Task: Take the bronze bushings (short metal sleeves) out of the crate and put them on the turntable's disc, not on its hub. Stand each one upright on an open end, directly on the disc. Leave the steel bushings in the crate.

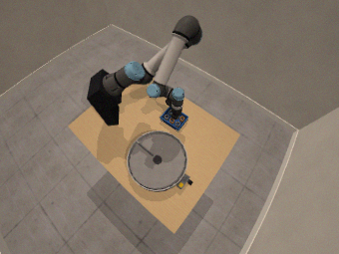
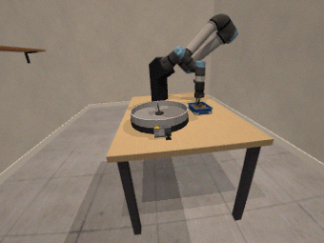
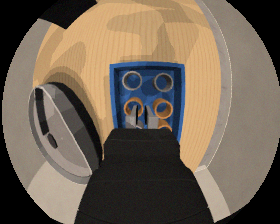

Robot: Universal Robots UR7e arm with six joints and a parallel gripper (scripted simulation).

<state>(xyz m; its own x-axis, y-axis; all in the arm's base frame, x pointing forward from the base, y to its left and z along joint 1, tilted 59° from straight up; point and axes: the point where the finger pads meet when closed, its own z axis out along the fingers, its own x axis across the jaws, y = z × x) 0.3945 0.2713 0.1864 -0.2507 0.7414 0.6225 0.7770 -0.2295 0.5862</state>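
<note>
Right now the blue crate is 60 mm below my hand and 10 mm to the left of it. Also, from my hand: grey turntable disc 280 mm to the right, 220 mm ahead, 30 mm below.
</note>
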